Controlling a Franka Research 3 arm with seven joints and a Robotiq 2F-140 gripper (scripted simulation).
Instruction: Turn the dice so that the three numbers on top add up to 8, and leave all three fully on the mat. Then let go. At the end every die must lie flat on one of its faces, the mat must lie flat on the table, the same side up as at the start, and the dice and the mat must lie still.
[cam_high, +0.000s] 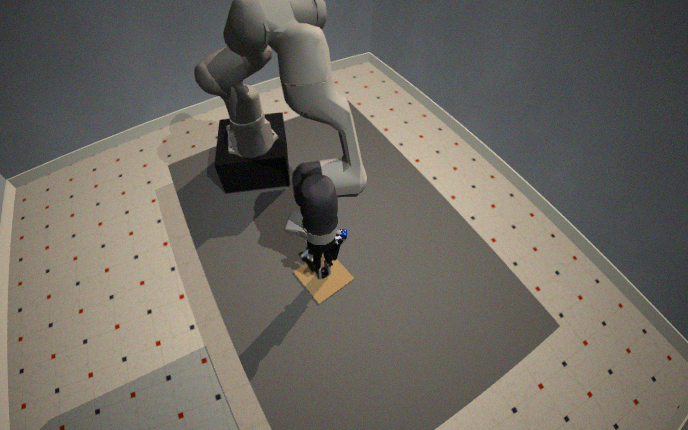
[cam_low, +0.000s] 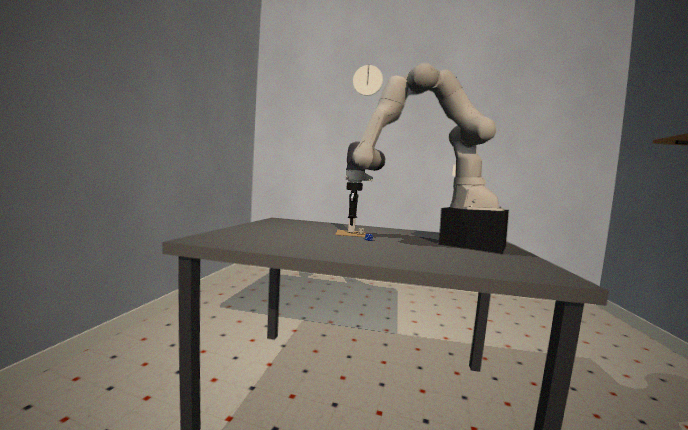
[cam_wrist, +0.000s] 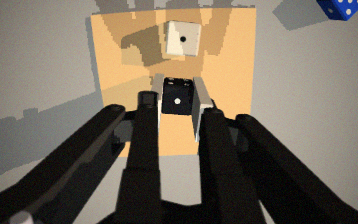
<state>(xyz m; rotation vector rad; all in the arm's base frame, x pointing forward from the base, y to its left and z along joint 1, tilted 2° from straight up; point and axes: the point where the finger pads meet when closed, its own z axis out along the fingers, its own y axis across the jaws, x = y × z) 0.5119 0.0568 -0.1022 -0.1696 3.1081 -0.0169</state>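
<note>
My gripper is now 20 mm above the black die. From my hand the other things lie so: blue die: 110 mm behind, 120 mm to the left, 30 mm below; white die: 50 mm behind, 10 mm to the right, 30 mm below; tan mat: 40 mm below.
</note>
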